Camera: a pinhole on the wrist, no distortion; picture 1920 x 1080 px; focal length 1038.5 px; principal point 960.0 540.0 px. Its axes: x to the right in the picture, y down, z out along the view. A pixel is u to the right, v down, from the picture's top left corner.
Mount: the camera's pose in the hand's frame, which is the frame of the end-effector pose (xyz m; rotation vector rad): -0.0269 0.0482 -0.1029 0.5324 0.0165 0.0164
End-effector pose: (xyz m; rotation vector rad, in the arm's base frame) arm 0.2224 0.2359 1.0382 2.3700 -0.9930 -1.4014
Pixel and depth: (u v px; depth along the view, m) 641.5 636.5 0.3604
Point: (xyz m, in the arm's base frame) 0.0389 0.4347 0.9572
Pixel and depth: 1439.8 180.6 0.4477
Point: 0.2500 0.3740 0.6480
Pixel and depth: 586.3 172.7 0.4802
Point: 0.1246 0.6497 0.8797
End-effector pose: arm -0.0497 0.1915 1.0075 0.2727 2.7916 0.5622
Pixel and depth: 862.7 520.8 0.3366
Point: 0.0392 0.1271 0.8047
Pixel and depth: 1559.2 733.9 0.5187
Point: -0.2115 0.2806 0.5462
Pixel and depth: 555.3 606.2 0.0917
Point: 0.0021 0.1753 1.0423
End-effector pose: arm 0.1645 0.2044 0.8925 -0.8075 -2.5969 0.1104
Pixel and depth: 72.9 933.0 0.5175
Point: 0.2947 -0.0769 0.3274
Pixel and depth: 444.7 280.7 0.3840
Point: 0.1228 -0.0966 0.6965
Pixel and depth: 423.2 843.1 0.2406
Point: 0.2076 0.1157 0.7130
